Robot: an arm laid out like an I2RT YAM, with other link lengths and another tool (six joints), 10 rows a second.
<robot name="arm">
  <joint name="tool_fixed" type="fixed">
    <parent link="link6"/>
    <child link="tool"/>
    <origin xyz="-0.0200 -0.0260 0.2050" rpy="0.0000 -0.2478 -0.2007"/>
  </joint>
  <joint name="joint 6" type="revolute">
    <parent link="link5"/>
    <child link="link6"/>
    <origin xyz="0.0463 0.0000 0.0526" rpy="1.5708 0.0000 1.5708"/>
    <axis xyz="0 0 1"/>
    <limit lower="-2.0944" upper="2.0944"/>
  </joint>
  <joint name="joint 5" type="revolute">
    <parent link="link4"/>
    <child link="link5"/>
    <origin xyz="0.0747 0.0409 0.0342" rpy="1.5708 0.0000 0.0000"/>
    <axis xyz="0 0 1"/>
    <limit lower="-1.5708" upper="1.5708"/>
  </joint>
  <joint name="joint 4" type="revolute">
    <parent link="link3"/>
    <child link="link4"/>
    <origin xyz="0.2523 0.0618 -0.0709" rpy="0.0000 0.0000 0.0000"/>
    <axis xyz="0 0 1"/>
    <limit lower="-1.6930" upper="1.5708"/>
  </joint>
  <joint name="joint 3" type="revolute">
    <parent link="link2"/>
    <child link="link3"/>
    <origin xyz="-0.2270 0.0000 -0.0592" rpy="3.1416 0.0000 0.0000"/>
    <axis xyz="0 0 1"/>
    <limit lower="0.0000" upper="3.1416"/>
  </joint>
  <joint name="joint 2" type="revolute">
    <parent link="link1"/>
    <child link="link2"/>
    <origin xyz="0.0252 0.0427 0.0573" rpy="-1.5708 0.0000 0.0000"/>
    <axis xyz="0 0 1"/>
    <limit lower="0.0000" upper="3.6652"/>
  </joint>
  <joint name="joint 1" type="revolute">
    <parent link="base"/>
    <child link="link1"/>
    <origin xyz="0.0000 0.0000 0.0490" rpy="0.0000 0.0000 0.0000"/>
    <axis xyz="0 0 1"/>
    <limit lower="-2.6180" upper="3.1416"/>
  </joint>
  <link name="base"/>
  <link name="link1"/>
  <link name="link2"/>
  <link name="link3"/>
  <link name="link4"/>
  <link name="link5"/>
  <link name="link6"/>
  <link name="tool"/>
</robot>
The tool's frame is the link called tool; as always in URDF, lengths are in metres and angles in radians.
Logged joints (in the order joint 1, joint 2, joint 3, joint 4, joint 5, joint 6), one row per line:
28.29, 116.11, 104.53, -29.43, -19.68, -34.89
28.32, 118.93, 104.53, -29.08, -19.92, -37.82
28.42, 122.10, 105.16, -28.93, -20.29, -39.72
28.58, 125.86, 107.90, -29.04, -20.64, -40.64
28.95, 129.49, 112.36, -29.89, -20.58, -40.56
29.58, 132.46, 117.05, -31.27, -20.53, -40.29
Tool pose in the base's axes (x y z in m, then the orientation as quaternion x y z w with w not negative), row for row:
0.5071, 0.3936, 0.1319, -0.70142, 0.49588, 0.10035, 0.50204
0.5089, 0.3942, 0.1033, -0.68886, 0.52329, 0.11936, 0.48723
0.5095, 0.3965, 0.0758, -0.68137, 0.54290, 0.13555, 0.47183
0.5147, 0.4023, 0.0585, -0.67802, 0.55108, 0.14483, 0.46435
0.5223, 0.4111, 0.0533, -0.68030, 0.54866, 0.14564, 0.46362
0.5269, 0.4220, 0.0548, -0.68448, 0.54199, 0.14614, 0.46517
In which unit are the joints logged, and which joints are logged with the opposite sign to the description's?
The joints are logged in degrees. Opposite sign: joint 6.
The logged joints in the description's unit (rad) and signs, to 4 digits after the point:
0.4938, 2.0265, 1.8244, -0.5137, -0.3435, 0.6089
0.4943, 2.0757, 1.8244, -0.5075, -0.3477, 0.6601
0.4960, 2.1310, 1.8354, -0.5049, -0.3541, 0.6932
0.4988, 2.1967, 1.8832, -0.5068, -0.3602, 0.7093
0.5053, 2.2600, 1.9611, -0.5217, -0.3592, 0.7079
0.5163, 2.3119, 2.0429, -0.5458, -0.3583, 0.7032

